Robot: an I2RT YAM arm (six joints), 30 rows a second.
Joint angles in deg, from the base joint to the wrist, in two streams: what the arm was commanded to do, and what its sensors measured. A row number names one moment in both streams.
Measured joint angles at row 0:
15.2 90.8 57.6 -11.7 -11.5 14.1
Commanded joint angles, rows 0 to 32:
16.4 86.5 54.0 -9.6 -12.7 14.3
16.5 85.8 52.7 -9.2 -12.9 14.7
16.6 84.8 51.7 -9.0 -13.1 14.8
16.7 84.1 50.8 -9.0 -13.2 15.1
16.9 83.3 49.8 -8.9 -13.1 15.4
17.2 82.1 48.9 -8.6 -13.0 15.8
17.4 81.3 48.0 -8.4 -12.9 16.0
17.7 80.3 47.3 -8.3 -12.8 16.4
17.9 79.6 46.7 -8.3 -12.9 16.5
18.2 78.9 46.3 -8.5 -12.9 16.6
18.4 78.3 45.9 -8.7 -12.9 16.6
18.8 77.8 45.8 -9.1 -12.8 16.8
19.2 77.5 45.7 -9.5 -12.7 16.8
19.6 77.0 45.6 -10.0 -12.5 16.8
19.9 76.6 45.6 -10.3 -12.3 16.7
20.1 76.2 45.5 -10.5 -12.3 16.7
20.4 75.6 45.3 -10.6 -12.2 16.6
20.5 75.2 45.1 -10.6 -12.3 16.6
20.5 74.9 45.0 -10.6 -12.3 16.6
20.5 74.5 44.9 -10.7 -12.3 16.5
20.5 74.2 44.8 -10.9 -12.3 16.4
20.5 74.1 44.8 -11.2 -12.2 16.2
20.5 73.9 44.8 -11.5 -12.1 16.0
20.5 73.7 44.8 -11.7 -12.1 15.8
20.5 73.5 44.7 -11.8 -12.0 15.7
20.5 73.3 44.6 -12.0 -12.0 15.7
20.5 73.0 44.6 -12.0 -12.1 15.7
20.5 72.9 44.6 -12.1 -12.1 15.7
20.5 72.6 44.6 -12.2 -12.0 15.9
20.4 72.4 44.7 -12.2 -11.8 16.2
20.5 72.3 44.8 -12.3 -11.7 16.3
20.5 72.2 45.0 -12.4 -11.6 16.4
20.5 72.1 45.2 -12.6 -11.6 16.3
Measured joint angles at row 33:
20.3 74.8 44.6 -11.6 -12.2 16.5
